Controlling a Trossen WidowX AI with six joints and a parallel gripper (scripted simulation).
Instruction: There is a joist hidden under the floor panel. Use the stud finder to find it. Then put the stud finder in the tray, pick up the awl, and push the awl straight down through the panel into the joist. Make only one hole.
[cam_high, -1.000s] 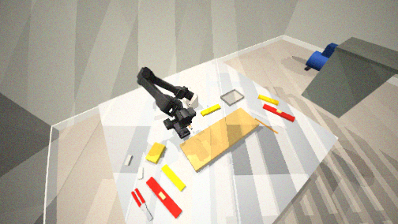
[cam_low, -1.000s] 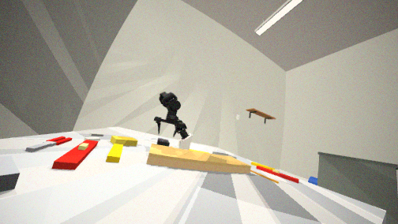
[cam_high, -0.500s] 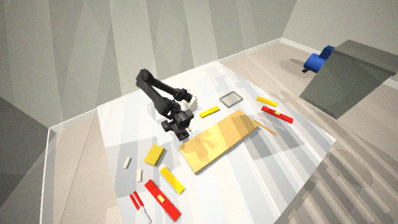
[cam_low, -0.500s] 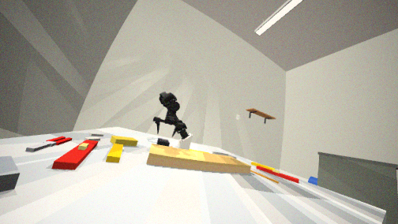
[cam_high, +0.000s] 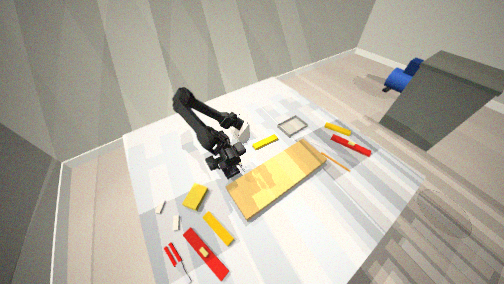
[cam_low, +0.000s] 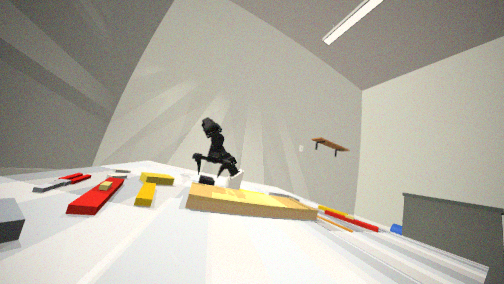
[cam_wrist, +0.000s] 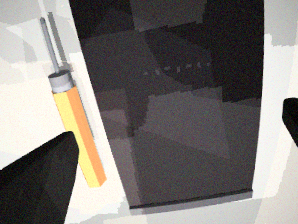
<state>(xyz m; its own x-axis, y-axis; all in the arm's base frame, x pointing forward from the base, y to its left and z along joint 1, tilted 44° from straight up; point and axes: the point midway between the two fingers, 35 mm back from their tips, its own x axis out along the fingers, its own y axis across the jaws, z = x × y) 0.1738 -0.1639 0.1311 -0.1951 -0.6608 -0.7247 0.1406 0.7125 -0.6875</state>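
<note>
The stud finder is 1 cm behind my gripper tip and 5 cm below it. Also, from my gripper tip: awl (1 cm ahead, 7 cm to the left, 5 cm below); orange pencil (35 cm ahead, 47 cm to the left, 6 cm below); grey-framed tray (1 cm ahead, 51 cm to the left, 5 cm below).
</note>
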